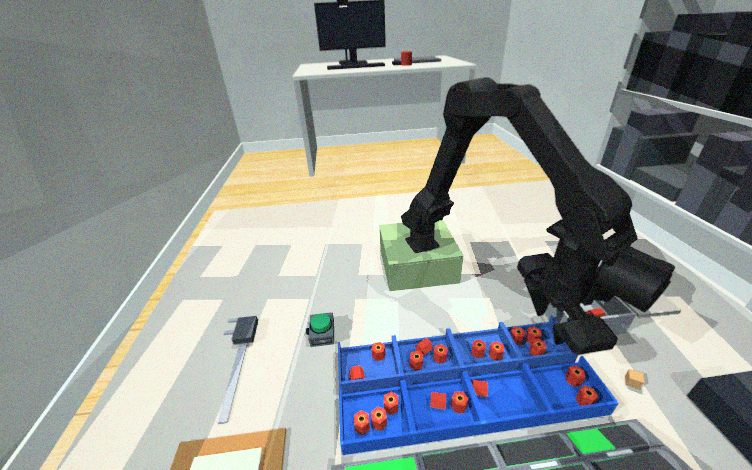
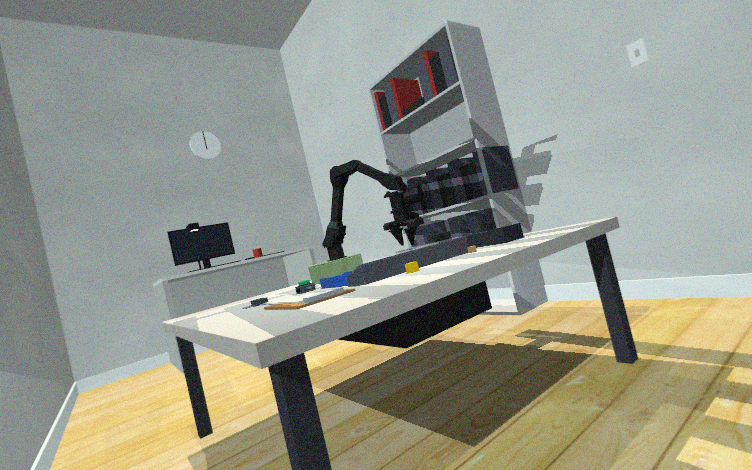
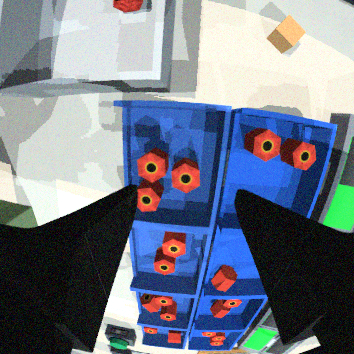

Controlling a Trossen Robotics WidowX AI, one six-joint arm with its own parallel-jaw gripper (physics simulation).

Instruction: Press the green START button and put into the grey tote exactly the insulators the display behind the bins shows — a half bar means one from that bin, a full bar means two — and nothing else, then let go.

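Frame: origin at the arm's base, x left, y back, z up, level; metres.
Where they show: gripper, between the fingertips: (image 1: 548, 328) (image 2: 407, 245) (image 3: 187, 194); arm's base, origin of its link: (image 1: 422, 243) (image 2: 337, 259).
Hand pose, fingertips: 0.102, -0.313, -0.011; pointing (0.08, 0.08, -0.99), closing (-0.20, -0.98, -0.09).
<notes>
Each offset is from my fingertips to the top centre of the thing, as dx, dy, dz. "pt": to the spot under its first point.
My gripper (image 1: 549, 327) (image 2: 407, 242) (image 3: 187, 194) is open and empty above the blue bins (image 1: 476, 427) (image 3: 226, 150), at the back-row end bin nearest the tote. That bin holds three red insulators {+0.007, +0.030, -0.043} (image 1: 534, 333) {-0.006, +0.003, -0.043} (image 3: 185, 176), standing below and between the fingertips. The front-row end bin holds two insulators {+0.014, -0.066, -0.043} (image 1: 575, 375) (image 3: 266, 145). The bin beside it holds one lying insulator {-0.152, -0.029, -0.044} (image 1: 480, 387) (image 3: 224, 278). The grey tote {pt +0.175, -0.014, -0.035} (image 1: 623, 321) (image 3: 165, 60) shows partly, with a red insulator {+0.161, +0.029, -0.044} (image 1: 596, 313) (image 3: 128, 5) inside. The START button {-0.381, +0.197, -0.032} (image 1: 320, 322) (image 3: 118, 343) is green. The display shows green bars {-0.035, -0.168, -0.026} (image 1: 590, 440) (image 3: 340, 207), partly cut off.
An orange cube {+0.109, -0.101, -0.053} (image 1: 634, 379) (image 2: 471, 248) (image 3: 287, 32) lies beyond the bins' end. A yellow block {-0.311, -0.242, -0.045} (image 2: 411, 267) is near the display. A caliper {-0.563, +0.185, -0.053} (image 1: 244, 329) and a clipboard {pt -0.492, +0.003, -0.067} (image 1: 274, 443) lie left. The arm stands on a green box (image 1: 421, 275). A dark box {pt +0.158, -0.191, -0.023} (image 1: 726, 404) is at the right.
</notes>
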